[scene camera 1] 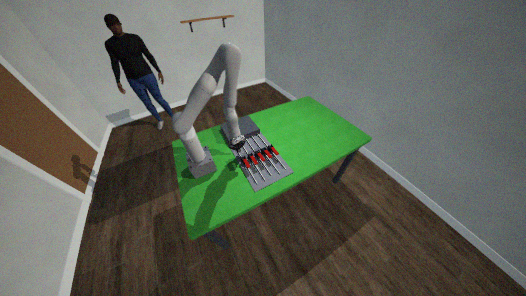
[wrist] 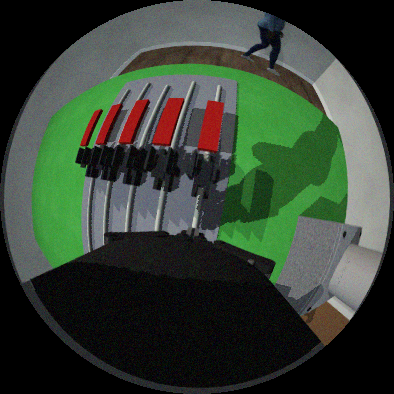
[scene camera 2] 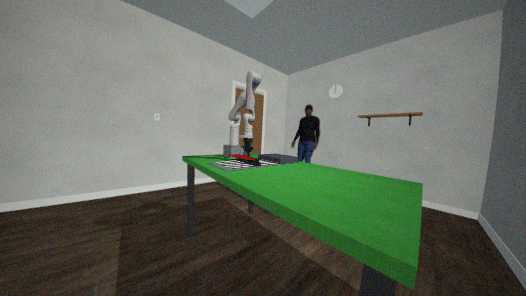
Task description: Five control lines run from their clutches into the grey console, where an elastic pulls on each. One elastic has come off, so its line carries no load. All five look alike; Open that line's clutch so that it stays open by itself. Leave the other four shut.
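Frame: origin at the arm's base, x right, y ahead, z up, level; centimetres.
Seen in the pictures: gripper, between the fingertips: (scene camera 1: 239, 152) (wrist: 192, 234); arm's base, origin of its link: (scene camera 1: 198, 156) (wrist: 342, 268) (scene camera 2: 234, 145).
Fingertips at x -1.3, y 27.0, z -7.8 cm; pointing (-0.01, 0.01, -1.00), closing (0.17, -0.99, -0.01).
Offsets run from my fingertips to a thing's top centre. "*": to the spot under its first point. Level surfaces: height alone.
Five clutches with red levers @(dz +2.6, dx +12.3, dy +1.9 cm) (wrist: 211, 126) @(dz +2.6, dx +11.5, dy +7.3 cm) (wrist: 168, 121) @(dz +2.6, dx +10.7, dy +12.8 cm) (wrist: 134, 121) @(dz +2.6, dx +9.9, dy +18.2 cm) (wrist: 109, 124) @(dz +2.6, dx +9.1, dy +23.7 cm) (wrist: 91, 127) stand in a row on a grey plate @(* dz -2.5, dx +28.2, dy +4.5 cm) (scene camera 1: 258, 187) (wrist: 228, 95). All five levers point away from the console and lie at much the same low angle. Pale lines, such as the rightmost line @(* dz -2.1, dx +2.2, dy +0.1 cm) (wrist: 197, 216) in the wrist view, run through them. The grey console @(dz +1.4, dx -27.0, dy +7.3 cm) (scene camera 1: 249, 126) (scene camera 2: 280, 158) stands at the plate's far end. My gripper (wrist: 192, 234) (scene camera 1: 239, 151) is shut and empty, at the rightmost line's console side. Its exact height and any contact are unclear. The elastics do not show.
The plate lies on a green table @(dz -3.3 cm) (scene camera 1: 320, 130) (scene camera 2: 340, 200). The arm's base (scene camera 1: 201, 165) (wrist: 312, 257) stands beside the plate. A person (scene camera 1: 131, 57) (scene camera 2: 309, 130) (wrist: 270, 37) stands beyond the table. A wall shelf (scene camera 1: 207, 19) (scene camera 2: 390, 115) hangs behind.
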